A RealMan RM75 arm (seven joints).
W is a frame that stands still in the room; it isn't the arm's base.
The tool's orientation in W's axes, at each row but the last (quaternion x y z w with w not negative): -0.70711 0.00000 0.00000 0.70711; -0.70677 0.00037 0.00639 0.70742; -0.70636 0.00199 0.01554 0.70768; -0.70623 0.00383 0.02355 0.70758
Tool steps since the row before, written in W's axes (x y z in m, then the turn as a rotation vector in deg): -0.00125 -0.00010 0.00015 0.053 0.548 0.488; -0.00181 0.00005 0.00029 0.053 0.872 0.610; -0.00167 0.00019 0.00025 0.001 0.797 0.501; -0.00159 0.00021 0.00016 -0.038 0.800 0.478
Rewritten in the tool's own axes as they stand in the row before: -0.00125 -0.00015 -0.00010 0.053 -0.488 0.548; -0.00181 -0.00027 0.00007 0.055 -0.610 0.872; -0.00167 -0.00021 0.00022 0.004 -0.500 0.798; -0.00159 -0.00010 0.00025 -0.034 -0.475 0.802
